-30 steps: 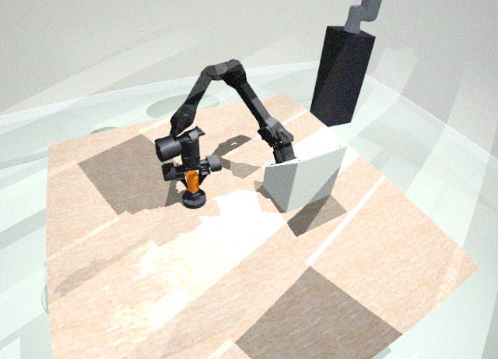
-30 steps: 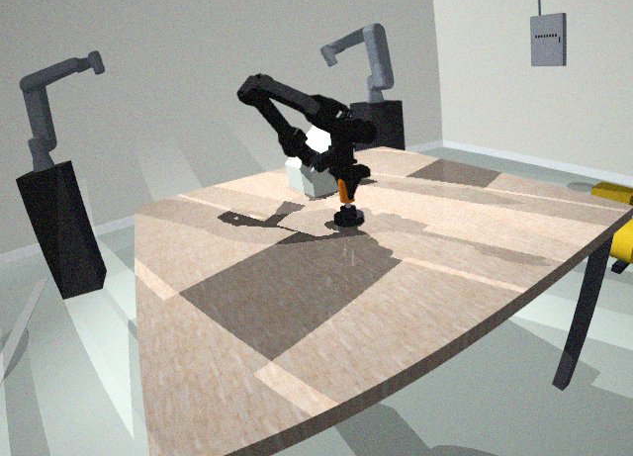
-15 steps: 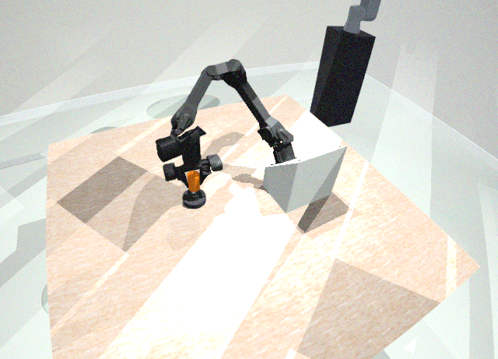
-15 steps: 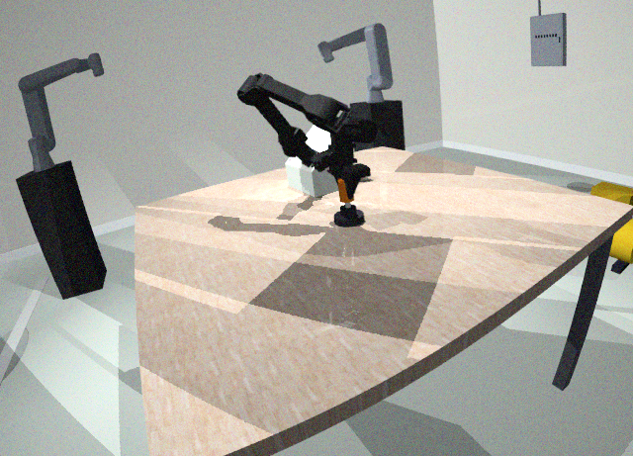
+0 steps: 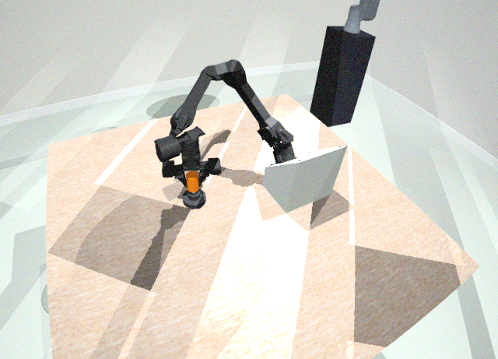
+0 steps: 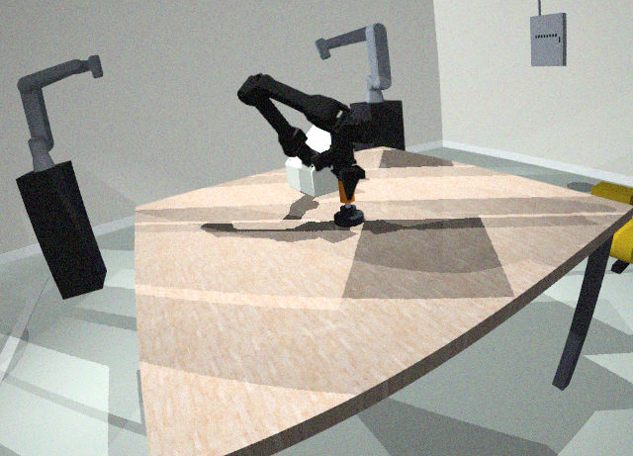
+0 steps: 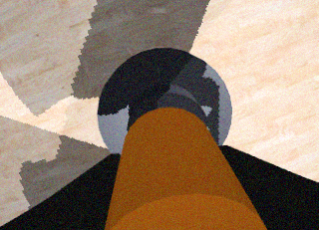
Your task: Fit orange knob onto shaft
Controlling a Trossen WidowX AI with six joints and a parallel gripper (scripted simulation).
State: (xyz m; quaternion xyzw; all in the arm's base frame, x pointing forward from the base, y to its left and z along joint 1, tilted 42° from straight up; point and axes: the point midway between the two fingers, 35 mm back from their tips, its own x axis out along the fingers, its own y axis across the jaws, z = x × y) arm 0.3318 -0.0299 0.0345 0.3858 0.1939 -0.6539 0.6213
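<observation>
Right now the orange knob is 3 cm above my gripper tip. From my gripper tip the other things lie so: round pedestal: 4 cm below.
</observation>
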